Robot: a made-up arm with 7 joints.
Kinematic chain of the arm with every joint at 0, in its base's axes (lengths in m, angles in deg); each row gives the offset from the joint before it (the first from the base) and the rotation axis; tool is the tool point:
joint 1: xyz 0 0.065 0 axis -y
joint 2: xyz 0 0.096 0 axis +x
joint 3: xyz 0 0 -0.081 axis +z
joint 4: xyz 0 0 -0.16 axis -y
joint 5: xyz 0 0 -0.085 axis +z
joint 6: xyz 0 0 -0.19 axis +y
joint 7: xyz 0 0 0 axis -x
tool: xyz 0 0 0
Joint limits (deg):
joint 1: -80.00..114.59
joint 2: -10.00..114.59
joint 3: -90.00..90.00
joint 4: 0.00..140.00
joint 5: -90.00..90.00
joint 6: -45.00..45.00
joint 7: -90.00..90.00
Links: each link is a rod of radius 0.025 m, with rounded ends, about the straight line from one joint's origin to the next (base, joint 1, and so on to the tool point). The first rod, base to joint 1, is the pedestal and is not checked.
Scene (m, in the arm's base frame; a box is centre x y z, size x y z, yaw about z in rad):
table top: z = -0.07
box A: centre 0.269 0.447 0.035 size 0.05 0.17 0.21 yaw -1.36
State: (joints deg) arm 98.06 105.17 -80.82 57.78 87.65 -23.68 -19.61
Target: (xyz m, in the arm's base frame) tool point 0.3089 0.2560 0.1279
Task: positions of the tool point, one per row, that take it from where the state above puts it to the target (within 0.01 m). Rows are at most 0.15 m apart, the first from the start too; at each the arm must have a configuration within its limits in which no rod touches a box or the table.
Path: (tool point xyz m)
1: 0.1180 0.5541 0.1644
2: 0.0684 0.5135 0.2395
3: -0.0126 0.4918 0.2592
4: -0.0916 0.4950 0.2169
5: -0.1363 0.5126 0.1215
6: -0.1272 0.5225 -0.0051
7: -0.1155 0.4993 0.1214
8: -0.0565 0.4523 0.2239
9: 0.0370 0.3919 0.2814
10: 0.1446 0.3312 0.2822
11: 0.2425 0.2829 0.2269
12: 0.3089 0.2560 0.1279

